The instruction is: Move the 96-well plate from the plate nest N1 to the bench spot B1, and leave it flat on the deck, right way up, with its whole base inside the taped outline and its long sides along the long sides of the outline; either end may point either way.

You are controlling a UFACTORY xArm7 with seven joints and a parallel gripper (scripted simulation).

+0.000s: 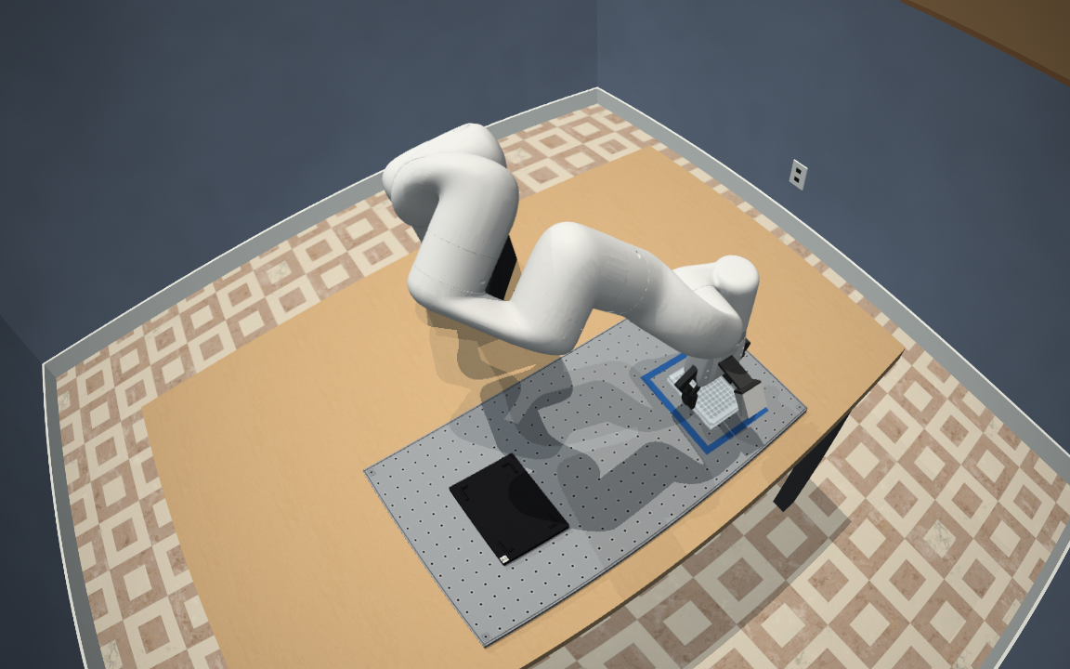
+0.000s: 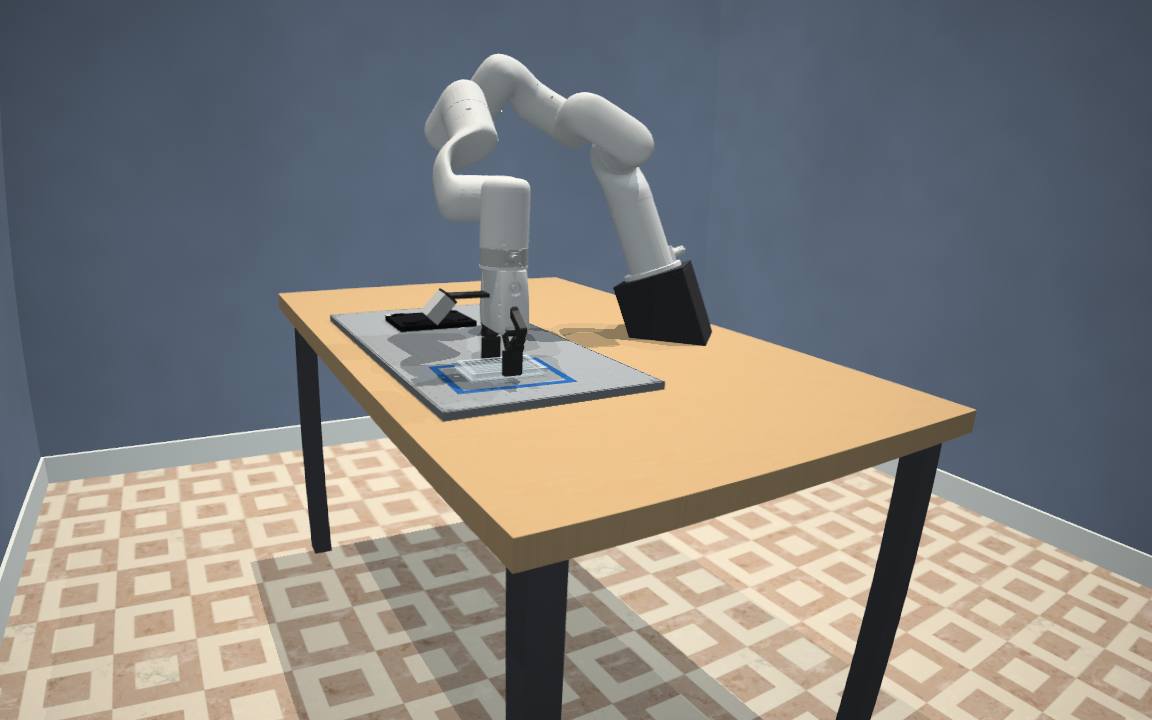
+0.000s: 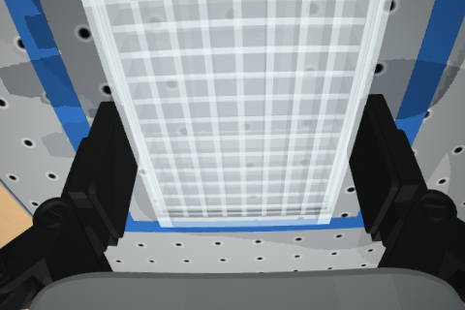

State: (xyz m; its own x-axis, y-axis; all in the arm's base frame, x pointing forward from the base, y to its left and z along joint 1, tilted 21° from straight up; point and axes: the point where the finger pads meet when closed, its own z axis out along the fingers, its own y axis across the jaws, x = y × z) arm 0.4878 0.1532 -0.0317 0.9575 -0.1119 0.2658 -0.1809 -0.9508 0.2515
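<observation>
Right now my hand is 1 cm above the 96-well plate. Round my hand: black plate nest N1: 7 cm behind, 39 cm to the right, 1 cm below.
</observation>
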